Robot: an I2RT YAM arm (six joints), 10 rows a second.
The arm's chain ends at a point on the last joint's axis. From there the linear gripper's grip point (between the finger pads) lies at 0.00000 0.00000 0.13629 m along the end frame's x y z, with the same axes.
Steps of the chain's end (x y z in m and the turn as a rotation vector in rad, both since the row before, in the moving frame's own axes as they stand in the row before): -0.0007, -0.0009, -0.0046, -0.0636, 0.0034, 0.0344; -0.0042, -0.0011, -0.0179, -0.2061, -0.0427, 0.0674; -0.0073, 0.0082, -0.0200, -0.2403, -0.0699, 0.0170; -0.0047, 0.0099, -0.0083, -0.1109, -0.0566, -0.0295
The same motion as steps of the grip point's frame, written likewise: -0.0004, 0.0078, -0.0049, -0.0636, 0.0034, 0.0344; -0.0109, 0.0266, -0.0209, -0.2061, -0.0427, 0.0674; -0.0170, 0.0405, -0.0242, -0.2403, -0.0699, 0.0170; -0.0122, 0.0251, -0.0094, -0.1109, -0.0566, -0.0295
